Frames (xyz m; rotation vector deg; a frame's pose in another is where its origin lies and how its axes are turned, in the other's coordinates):
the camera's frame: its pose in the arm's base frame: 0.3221 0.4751 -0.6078 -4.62 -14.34 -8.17
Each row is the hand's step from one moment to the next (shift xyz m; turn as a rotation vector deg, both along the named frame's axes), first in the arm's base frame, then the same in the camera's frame.
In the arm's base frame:
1: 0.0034 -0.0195 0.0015 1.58 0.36 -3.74
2: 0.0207 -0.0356 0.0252 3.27 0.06 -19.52
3: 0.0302 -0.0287 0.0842 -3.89 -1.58 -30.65
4: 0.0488 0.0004 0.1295 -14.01 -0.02 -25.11
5: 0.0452 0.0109 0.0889 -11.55 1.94 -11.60
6: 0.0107 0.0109 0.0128 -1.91 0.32 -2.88
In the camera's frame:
1: 0.0062 -0.0188 -0.0013 0.52 0.82 -3.96
2: 0.0308 -0.0336 0.0159 -1.80 1.76 -19.63
3: 0.0539 -0.0290 0.0712 -11.26 -0.25 -28.81
4: 0.0794 -0.0003 0.1133 -19.77 -0.58 -20.88
5: 0.0643 0.0121 0.0760 -14.25 0.89 -8.23
6: 0.0121 0.0116 0.0108 -2.60 0.21 -2.29

